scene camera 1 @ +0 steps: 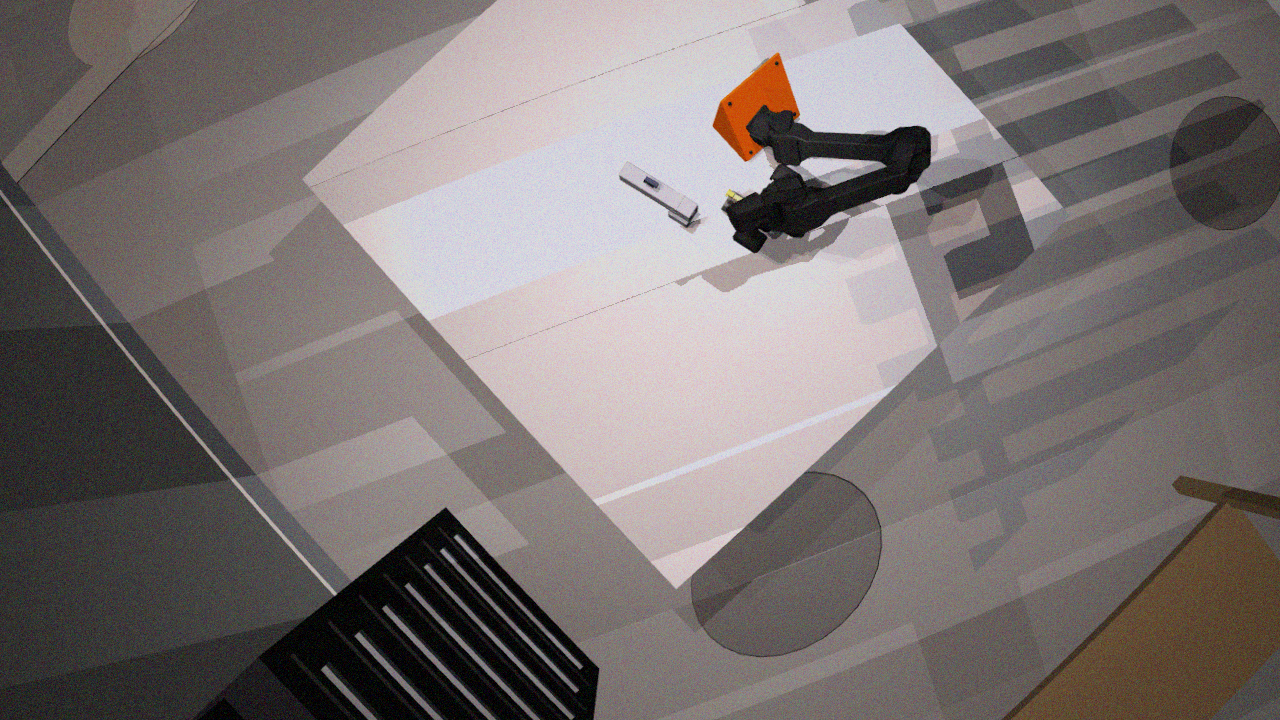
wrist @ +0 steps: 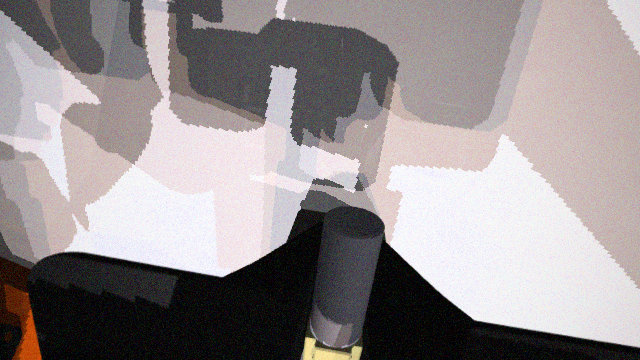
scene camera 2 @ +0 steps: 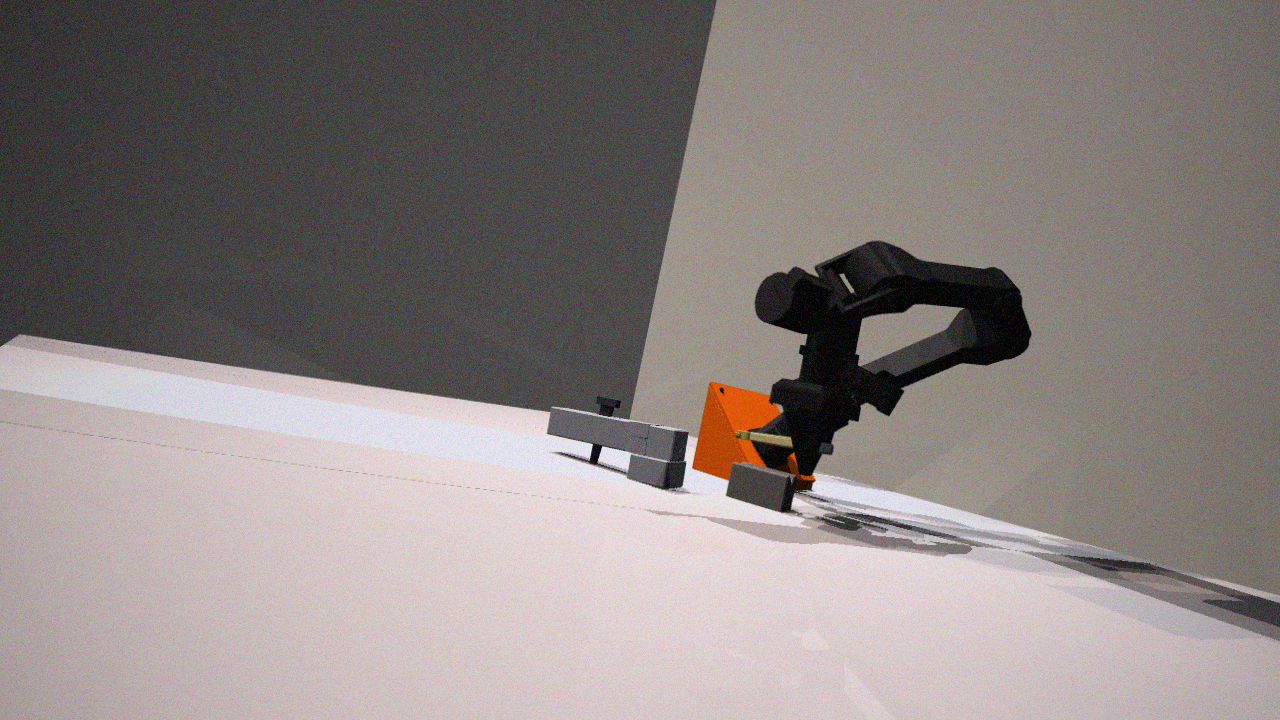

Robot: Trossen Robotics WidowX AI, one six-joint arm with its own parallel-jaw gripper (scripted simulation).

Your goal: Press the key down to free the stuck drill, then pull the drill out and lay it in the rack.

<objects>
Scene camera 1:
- my gripper: 759,217
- long grey holder: 682,209
</objects>
